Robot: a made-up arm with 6 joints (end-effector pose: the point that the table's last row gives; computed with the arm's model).
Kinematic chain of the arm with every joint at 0, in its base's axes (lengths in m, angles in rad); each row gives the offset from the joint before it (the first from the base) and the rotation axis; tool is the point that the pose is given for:
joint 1: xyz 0 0 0.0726 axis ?
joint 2: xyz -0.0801 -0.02 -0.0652 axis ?
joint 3: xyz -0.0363 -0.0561 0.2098 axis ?
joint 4: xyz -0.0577 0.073 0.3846 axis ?
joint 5: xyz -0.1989 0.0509 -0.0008 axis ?
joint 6: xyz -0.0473 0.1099 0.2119 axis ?
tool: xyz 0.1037 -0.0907 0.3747
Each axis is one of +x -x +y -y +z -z.
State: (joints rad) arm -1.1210 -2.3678 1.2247 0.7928 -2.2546 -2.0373
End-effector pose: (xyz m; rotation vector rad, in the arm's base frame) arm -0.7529 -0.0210 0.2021 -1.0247 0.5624 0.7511
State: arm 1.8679 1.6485 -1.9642 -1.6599 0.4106 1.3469
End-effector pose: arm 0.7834 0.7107 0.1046 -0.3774 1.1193 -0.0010
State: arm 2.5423 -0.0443 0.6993 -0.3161 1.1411 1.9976
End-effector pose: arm 0.1443 -0.0364 -1.0099 -0.4072 1.9652 0.4181
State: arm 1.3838 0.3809 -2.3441 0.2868 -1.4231 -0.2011
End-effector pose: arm -0.9102 0.2366 0.6036 0.5193 -0.9768 -0.8935
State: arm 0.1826 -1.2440 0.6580 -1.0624 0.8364 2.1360
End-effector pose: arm -0.6269 -1.0159 -0.0257 1.3691 -0.7564 -1.4272
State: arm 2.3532 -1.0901 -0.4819 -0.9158 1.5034 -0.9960
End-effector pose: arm 0.3564 -0.6576 -0.2366 1.1142 0.7383 1.5169
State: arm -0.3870 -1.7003 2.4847 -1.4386 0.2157 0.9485
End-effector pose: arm 0.4401 -0.7996 -0.3438 2.5227 -0.3385 1.5790
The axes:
joint 1: -y
joint 2: -x
joint 3: +z
joint 4: -x
joint 5: -z
joint 6: -y

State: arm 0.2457 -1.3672 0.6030 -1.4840 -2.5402 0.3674
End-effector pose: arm 0.1452 -0.7613 -0.4315 -0.7473 1.8907 -0.4865
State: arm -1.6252 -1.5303 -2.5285 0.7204 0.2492 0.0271
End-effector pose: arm -0.3925 -1.0317 -0.2500 0.7796 -1.8811 0.7554
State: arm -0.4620 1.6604 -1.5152 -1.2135 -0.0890 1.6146
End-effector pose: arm -0.6437 0.6509 -0.4366 -0.4094 -2.6201 0.3691
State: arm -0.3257 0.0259 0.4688 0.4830 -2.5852 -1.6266
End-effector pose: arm -0.5282 -0.0425 0.7913 1.9413 -0.4507 -1.9953
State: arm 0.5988 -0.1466 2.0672 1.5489 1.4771 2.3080
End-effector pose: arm -0.0921 -0.3920 0.0477 -0.5598 1.7258 0.0918
